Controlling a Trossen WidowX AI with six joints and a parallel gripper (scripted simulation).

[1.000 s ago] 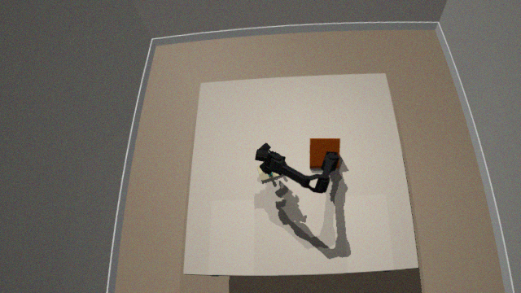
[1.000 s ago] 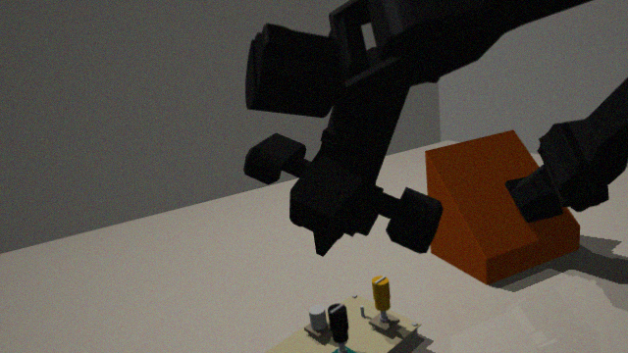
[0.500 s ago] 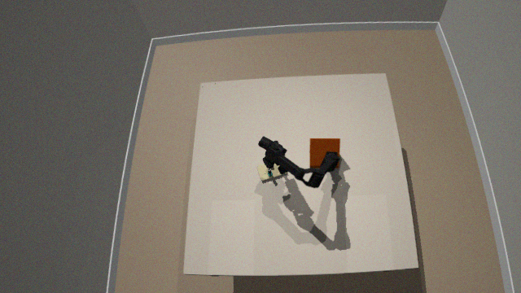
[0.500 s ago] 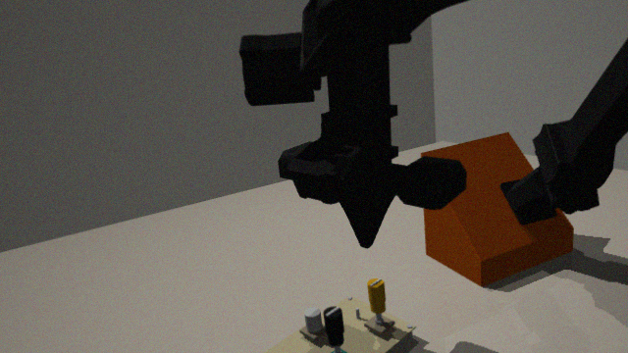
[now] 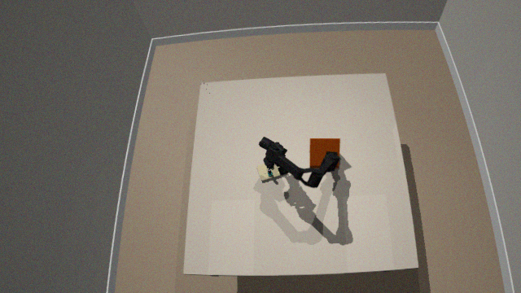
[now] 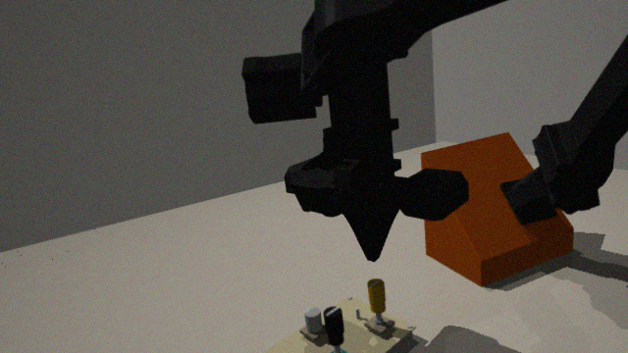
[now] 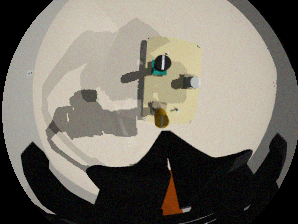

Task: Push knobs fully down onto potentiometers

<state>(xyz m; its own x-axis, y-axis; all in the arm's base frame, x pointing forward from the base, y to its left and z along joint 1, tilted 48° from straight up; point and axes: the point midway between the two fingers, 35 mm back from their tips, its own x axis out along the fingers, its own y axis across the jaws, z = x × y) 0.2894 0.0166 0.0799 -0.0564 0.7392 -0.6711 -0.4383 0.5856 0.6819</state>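
Right now the yellow knob is 40 mm below my gripper tip. Also, from my gripper tip: black knob: 60 mm ahead, 30 mm to the left, 40 mm below.
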